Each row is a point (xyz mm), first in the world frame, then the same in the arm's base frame.
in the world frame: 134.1 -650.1 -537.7
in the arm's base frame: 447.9 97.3 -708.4
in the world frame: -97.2 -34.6 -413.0
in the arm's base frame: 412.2 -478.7 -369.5
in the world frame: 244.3 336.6 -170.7
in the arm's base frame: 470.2 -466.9 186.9
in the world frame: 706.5 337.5 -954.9
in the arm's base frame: -339.4 -51.4 205.5
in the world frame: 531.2 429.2 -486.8
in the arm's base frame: 99.3 -279.8 321.9
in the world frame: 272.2 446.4 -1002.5
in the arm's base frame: -348.1 -452.0 0.2
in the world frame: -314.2 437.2 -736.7
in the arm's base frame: -2.1 -919.4 -276.4
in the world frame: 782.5 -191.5 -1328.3
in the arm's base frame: -538.7 368.8 -251.5
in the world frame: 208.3 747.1 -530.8
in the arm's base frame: 11.8 -726.4 335.2
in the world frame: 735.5 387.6 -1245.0
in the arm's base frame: -631.6 -38.7 160.6
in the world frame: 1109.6 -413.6 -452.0
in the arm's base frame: 299.1 695.7 88.3
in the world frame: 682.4 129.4 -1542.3
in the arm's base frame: -822.2 105.3 -156.8
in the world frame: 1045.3 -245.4 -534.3
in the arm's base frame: 180.4 546.2 140.8
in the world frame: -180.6 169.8 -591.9
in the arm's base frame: 194.7 -658.5 -335.7
